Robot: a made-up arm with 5 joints.
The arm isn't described. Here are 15 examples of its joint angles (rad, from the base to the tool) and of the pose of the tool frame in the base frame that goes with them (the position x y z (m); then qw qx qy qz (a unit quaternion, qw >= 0)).
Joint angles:
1: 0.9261 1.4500 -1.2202 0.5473 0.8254
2: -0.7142 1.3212 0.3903 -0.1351 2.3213
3: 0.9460 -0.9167 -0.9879 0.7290 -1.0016
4: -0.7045 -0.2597 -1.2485 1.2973 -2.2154
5: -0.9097 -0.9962 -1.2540 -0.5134 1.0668
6: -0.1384 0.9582 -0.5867 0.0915 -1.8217
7: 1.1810 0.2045 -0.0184 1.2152 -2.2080
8: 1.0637 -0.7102 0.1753 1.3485 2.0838
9: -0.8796 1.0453 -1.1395 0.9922 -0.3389
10: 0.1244 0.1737 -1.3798 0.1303 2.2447
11: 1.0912 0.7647 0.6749 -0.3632 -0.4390
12: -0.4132 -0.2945 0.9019 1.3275 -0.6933
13: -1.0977 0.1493 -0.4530 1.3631 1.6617
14: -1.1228 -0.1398 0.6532 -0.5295 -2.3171
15: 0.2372 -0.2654 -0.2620 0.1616 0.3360
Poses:
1: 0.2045 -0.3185 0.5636 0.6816 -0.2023 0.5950 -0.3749
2: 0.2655 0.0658 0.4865 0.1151 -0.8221 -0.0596 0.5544
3: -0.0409 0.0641 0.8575 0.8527 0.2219 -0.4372 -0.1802
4: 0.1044 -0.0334 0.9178 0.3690 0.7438 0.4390 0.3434
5: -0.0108 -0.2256 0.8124 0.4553 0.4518 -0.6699 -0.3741
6: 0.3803 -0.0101 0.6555 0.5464 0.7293 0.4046 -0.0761
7: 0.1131 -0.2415 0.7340 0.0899 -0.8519 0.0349 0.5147
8: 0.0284 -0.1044 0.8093 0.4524 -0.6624 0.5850 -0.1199
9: 0.2889 0.1857 0.6638 0.7708 -0.1724 0.5838 0.1879
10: 0.1574 -0.1023 0.9107 0.2906 -0.6568 -0.2062 -0.6645
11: 0.1139 -0.2099 0.5763 0.5134 0.4532 0.5065 -0.5239
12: 0.1522 -0.0225 0.6972 0.3954 -0.0558 0.8893 -0.2231
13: 0.2164 0.1237 0.7944 0.3767 -0.8150 -0.0904 0.4310
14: 0.1626 0.1003 0.7576 0.2762 0.6464 0.6364 0.3176
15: 0.1700 -0.1054 0.8420 0.9409 -0.1432 -0.0008 -0.3068
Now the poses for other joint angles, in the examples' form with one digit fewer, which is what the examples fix.
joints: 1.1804 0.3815 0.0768 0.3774 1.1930
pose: 0.087 -0.264 0.695 0.597 -0.276 0.659 -0.365
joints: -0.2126 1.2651 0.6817 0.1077 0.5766
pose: 0.214 -0.051 0.508 0.344 -0.395 0.830 0.190
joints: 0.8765 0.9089 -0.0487 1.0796 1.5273
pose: 0.168 -0.260 0.586 0.511 -0.265 0.782 0.241
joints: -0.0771 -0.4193 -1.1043 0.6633 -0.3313
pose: 0.064 -0.065 0.899 0.960 0.186 -0.209 0.005
